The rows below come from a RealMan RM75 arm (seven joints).
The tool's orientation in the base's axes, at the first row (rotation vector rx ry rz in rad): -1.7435, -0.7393, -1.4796
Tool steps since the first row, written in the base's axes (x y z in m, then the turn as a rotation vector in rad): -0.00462, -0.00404, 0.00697, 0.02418, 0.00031, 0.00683; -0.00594, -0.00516, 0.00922, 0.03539, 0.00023, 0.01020; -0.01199, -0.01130, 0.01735, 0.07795, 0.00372, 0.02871; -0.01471, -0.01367, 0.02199, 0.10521, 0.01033, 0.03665; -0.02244, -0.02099, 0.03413, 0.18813, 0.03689, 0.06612; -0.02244, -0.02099, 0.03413, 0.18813, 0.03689, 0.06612; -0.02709, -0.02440, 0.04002, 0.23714, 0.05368, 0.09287; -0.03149, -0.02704, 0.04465, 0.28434, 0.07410, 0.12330; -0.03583, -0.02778, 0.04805, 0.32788, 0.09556, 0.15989; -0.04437, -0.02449, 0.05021, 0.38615, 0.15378, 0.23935; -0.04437, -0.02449, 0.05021, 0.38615, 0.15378, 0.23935; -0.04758, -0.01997, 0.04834, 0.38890, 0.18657, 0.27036
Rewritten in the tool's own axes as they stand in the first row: 0.00615, -0.00249, -0.00650, 0.01097, 0.01814, 0.01349; 0.00816, -0.00327, -0.00834, 0.01626, 0.02665, 0.01954; 0.01526, -0.00588, -0.01747, 0.04187, 0.05587, 0.04517; 0.01941, -0.00744, -0.02133, 0.05431, 0.07268, 0.06547; 0.03019, -0.01136, -0.03269, 0.09721, 0.11928, 0.13209; 0.03019, -0.01136, -0.03269, 0.09721, 0.11928, 0.13209; 0.03525, -0.01407, -0.03860, 0.13172, 0.14472, 0.17160; 0.03910, -0.01682, -0.04364, 0.16944, 0.16603, 0.21276; 0.04170, -0.02042, -0.04699, 0.21254, 0.18283, 0.25219; 0.04224, -0.02951, -0.04934, 0.29947, 0.18350, 0.32664; 0.04224, -0.02951, -0.04934, 0.29947, 0.18350, 0.32664; 0.03972, -0.03438, -0.04733, 0.32961, 0.16193, 0.35254
